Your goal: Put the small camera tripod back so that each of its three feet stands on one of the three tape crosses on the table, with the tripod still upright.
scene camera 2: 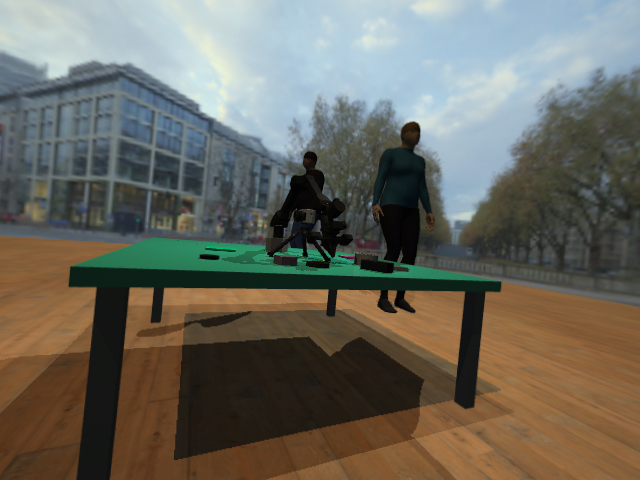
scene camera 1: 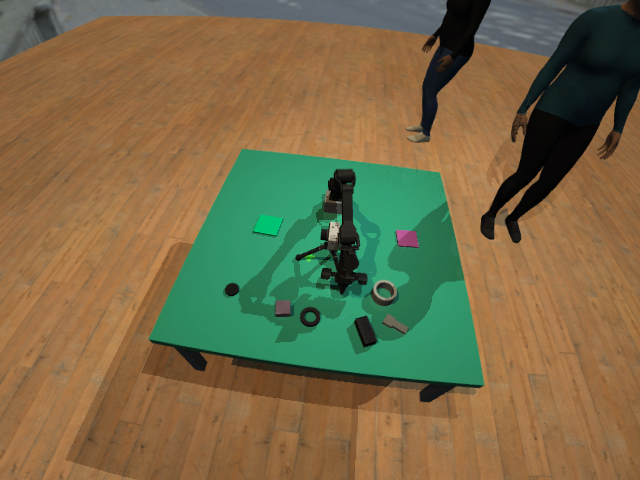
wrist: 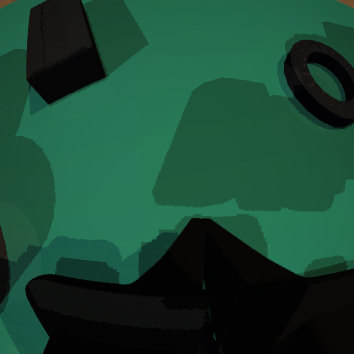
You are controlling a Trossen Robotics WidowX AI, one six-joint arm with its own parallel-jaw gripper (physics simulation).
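Places are measured from the arm's base along level axes (x ahead, y left, z up), in metres.
Pixels of known places: gripper, between the fingertips: (scene camera 2: pixel 333 257) (scene camera 1: pixel 341 294) (wrist: pixel 199 226); arm's base, origin of its link: (scene camera 2: pixel 278 237) (scene camera 1: pixel 335 196).
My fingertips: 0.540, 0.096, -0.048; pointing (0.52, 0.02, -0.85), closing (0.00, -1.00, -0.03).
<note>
For each thing: its top centre in the pictures, then the offset to it from my fingertips, as dx, dy, dz. "spot": a spot on its surface instead. Level surfaces: height alone.
- small tripod, a spot on its surface: (scene camera 1: pixel 316 250) spot: -0.163, -0.136, +0.059
- green table, height of its surface: dz -0.026
- green tape cross, centre of its top: (scene camera 1: pixel 309 256) -0.186, -0.170, -0.026
- black ring, centre of its top: (wrist: pixel 331 74) (scene camera 2: pixel 318 262) (scene camera 1: pixel 310 316) +0.115, -0.111, -0.012
- black block, centre of its top: (wrist: pixel 53 21) (scene camera 2: pixel 377 261) (scene camera 1: pixel 366 329) +0.141, +0.113, +0.008
- purple block, centre of its top: (scene camera 2: pixel 285 256) (scene camera 1: pixel 283 306) +0.102, -0.225, +0.001
- grey tape roll, centre of its top: (scene camera 1: pixel 385 290) (scene camera 2: pixel 366 254) -0.042, +0.179, +0.021
- grey piece, centre of its top: (scene camera 1: pixel 396 323) +0.089, +0.235, -0.012
- black disc, centre of its top: (scene camera 2: pixel 209 255) (scene camera 1: pixel 231 288) +0.053, -0.461, -0.017
- magenta, centre of its top: (scene camera 1: pixel 407 238) -0.391, +0.294, -0.017
The small tripod (scene camera 1: pixel 316 250) (scene camera 2: pixel 304 238) stands upright near the middle of the green table (scene camera 1: pixel 223 329), carrying a pale camera (scene camera 1: pixel 333 231). My arm hides part of it. Its left foot (scene camera 1: pixel 299 257) stands just left of a green tape cross (scene camera 1: pixel 310 257). The other crosses are hidden. My gripper (scene camera 1: pixel 343 289) (wrist: pixel 199 226) is shut and empty. It is low over the table, just in front of the tripod. The wrist view shows only bare table ahead of the fingers.
A black ring (scene camera 1: pixel 310 316) (wrist: pixel 323 81), a black block (scene camera 1: pixel 366 330) (wrist: pixel 63 53), a purple block (scene camera 1: pixel 283 308), a grey tape roll (scene camera 1: pixel 384 291), a grey piece (scene camera 1: pixel 395 324) and a black disc (scene camera 1: pixel 231 289) lie in front. Green (scene camera 1: pixel 268 225) and magenta (scene camera 1: pixel 407 238) squares lie at the sides. Two people stand at the back right.
</note>
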